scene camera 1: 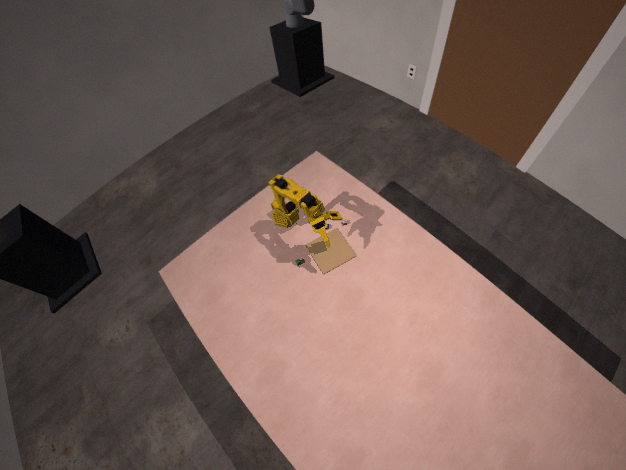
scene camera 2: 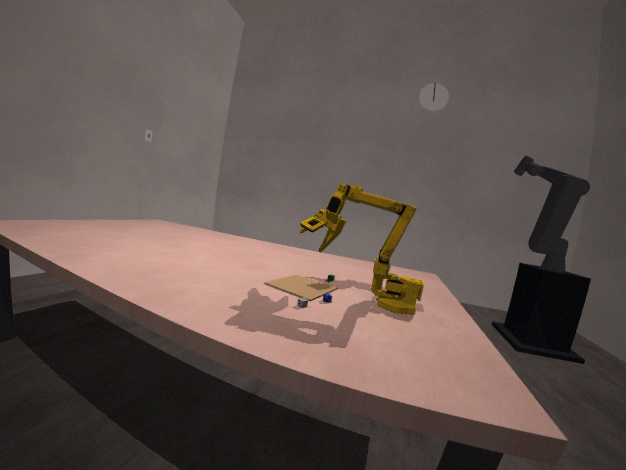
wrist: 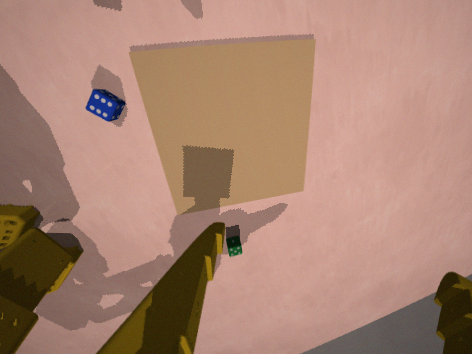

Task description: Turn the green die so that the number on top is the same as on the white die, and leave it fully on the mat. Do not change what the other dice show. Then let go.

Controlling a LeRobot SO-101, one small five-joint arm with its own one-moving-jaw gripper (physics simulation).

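Places are measured from the arm's base along level axes (x ahead, y left, z up), in millimetres.
Pixels of known places: end effector, tool point: point(scene camera 1: 321, 233) point(scene camera 2: 319, 249) point(wrist: 223, 234); arm's base, origin of the base link: point(scene camera 1: 289, 219) point(scene camera 2: 388, 303) point(wrist: 37, 239).
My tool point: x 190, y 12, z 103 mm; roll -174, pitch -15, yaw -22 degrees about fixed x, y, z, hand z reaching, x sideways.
Note:
For each thing: its top centre in the pictures, then the offset to it from my tool point. Level surfaces: height alone.
- green die, middle of its top: point(wrist: 235, 251) point(scene camera 2: 331, 275) point(scene camera 1: 298, 261) dx -17, dy -112, dz -86 mm
- white die, middle of its top: point(scene camera 2: 303, 298) point(scene camera 1: 344, 221) dx -16, dy +130, dz -86 mm
- tan mat, middle of its top: point(wrist: 237, 138) point(scene camera 2: 302, 285) point(scene camera 1: 330, 250) dx +29, dy +7, dz -99 mm
- blue die, middle of its top: point(wrist: 100, 105) point(scene camera 2: 327, 294) point(scene camera 1: 326, 225) dx -53, dy +67, dz -86 mm
- pink table's, its level: dz -103 mm
The green die point(scene camera 1: 298, 262) point(scene camera 2: 330, 277) point(wrist: 234, 246) lies on the table, off the mat, near its edge. In the wrist view it shows a dark face with a pip and a lighter face with several pips; I cannot tell which is on top. The white die point(scene camera 1: 344, 222) point(scene camera 2: 302, 302) is on the table on the mat's other side, its number too small to read; it does not show in the wrist view. The tan mat point(scene camera 1: 338, 258) point(scene camera 2: 295, 284) point(wrist: 250, 100) bears no die. My gripper point(scene camera 1: 334, 230) point(scene camera 2: 311, 238) point(wrist: 335, 252) is open and empty, high above the table.
A blue die point(scene camera 1: 328, 226) point(scene camera 2: 327, 297) point(wrist: 104, 105) lies beside the mat, near the white die, and shows six pips in the wrist view. The pink table's point(scene camera 1: 404, 323) point(scene camera 2: 176, 268) edge crosses the wrist view's lower right. The arm's shadow falls across the table and mat.

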